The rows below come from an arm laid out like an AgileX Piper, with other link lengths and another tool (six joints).
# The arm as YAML. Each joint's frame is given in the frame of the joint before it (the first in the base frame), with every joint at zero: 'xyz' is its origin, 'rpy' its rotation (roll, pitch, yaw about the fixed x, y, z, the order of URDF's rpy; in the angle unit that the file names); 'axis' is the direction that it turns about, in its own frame. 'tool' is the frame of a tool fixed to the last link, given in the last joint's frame.
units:
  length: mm
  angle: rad
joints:
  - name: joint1
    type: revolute
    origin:
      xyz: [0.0, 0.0, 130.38]
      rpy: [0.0, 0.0, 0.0]
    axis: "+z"
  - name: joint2
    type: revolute
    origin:
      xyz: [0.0, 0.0, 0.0]
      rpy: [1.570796, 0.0, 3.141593]
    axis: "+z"
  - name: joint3
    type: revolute
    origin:
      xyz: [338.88, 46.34, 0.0]
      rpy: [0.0, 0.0, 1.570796]
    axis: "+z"
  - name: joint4
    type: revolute
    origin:
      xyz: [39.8, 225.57, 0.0]
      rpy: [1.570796, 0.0, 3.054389]
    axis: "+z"
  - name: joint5
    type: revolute
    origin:
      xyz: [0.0, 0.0, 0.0]
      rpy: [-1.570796, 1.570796, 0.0]
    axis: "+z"
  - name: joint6
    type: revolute
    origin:
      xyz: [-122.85, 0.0, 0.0]
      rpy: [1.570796, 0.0, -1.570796]
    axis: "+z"
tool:
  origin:
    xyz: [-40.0, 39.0, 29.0]
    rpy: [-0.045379, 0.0, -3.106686]
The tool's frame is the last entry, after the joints.
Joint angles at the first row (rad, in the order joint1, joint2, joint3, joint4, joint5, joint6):
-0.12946, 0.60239, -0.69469, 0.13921, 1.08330, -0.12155
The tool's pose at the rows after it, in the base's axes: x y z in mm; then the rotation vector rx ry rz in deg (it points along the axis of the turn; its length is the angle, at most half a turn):
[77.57, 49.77, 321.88, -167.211, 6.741, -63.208]
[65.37, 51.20, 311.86, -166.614, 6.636, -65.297]
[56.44, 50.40, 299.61, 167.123, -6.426, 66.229]
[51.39, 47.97, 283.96, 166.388, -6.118, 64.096]
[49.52, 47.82, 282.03, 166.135, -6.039, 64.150]
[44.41, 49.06, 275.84, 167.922, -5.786, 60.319]
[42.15, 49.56, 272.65, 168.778, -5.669, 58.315]
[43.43, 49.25, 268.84, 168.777, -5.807, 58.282]
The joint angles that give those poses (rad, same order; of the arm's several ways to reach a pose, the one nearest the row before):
-0.12938, 0.51457, -0.64684, 0.13915, 1.07609, -0.12123
-0.12951, 0.45032, -0.60508, 0.13799, 1.07418, -0.12137
-0.12948, 0.40053, -0.56450, 0.12034, 1.07417, -0.12133
-0.12942, 0.37194, -0.51949, 0.09285, 1.07455, -0.12127
-0.12946, 0.36178, -0.51426, 0.08914, 1.07755, -0.12131
-0.12940, 0.35845, -0.51424, 0.09014, 1.12853, -0.12125
-0.12943, 0.35843, -0.51328, 0.09016, 1.15209, -0.12128
-0.12949, 0.35846, -0.49587, 0.09019, 1.13497, -0.12134

